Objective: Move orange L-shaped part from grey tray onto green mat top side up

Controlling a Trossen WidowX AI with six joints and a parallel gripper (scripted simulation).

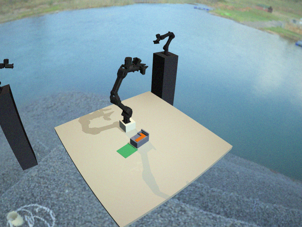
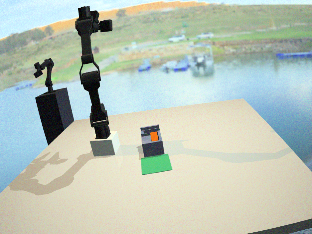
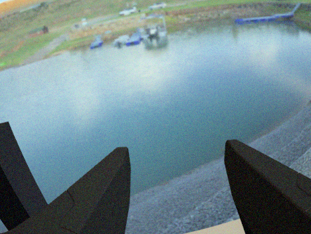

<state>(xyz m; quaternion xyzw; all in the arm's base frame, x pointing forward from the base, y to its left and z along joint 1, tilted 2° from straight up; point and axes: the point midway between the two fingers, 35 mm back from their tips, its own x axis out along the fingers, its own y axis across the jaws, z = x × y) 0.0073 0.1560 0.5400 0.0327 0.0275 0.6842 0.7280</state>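
My gripper tip is now 57 cm above the orange L-shaped part, 21 cm short of it and 20 cm to the left of it. Round my gripper tip: green mat (63 cm below, 36 cm to the right, 24 cm ahead).
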